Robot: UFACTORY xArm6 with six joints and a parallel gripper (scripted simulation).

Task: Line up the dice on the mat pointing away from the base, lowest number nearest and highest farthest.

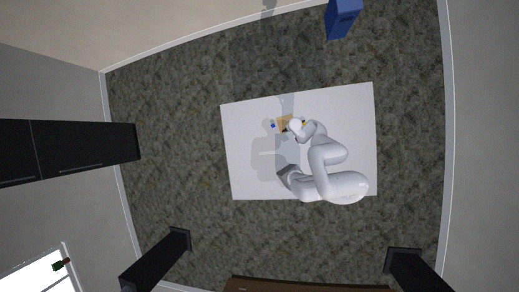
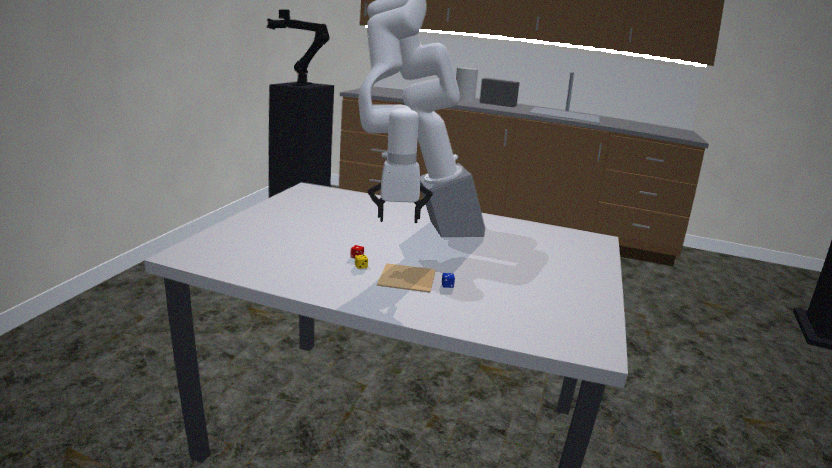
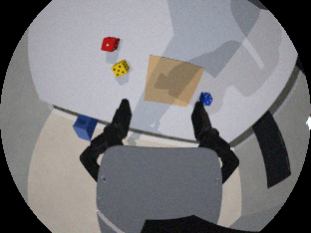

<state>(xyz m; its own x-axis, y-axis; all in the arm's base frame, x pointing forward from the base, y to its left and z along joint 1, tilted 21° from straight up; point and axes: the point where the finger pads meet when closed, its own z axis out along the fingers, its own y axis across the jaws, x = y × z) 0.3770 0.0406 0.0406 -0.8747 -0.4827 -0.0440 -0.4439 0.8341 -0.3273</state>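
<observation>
Now: hand 14 cm above the red die, 13 cm to the left of it and 2 cm past it. Also, from my hand: yellow die: 14 cm below, 9 cm to the right, 4 cm ahead; blue die: 16 cm to the left, 14 cm below, 1 cm ahead; tan mat: 15 cm below, 5 cm to the left, 3 cm ahead.
</observation>
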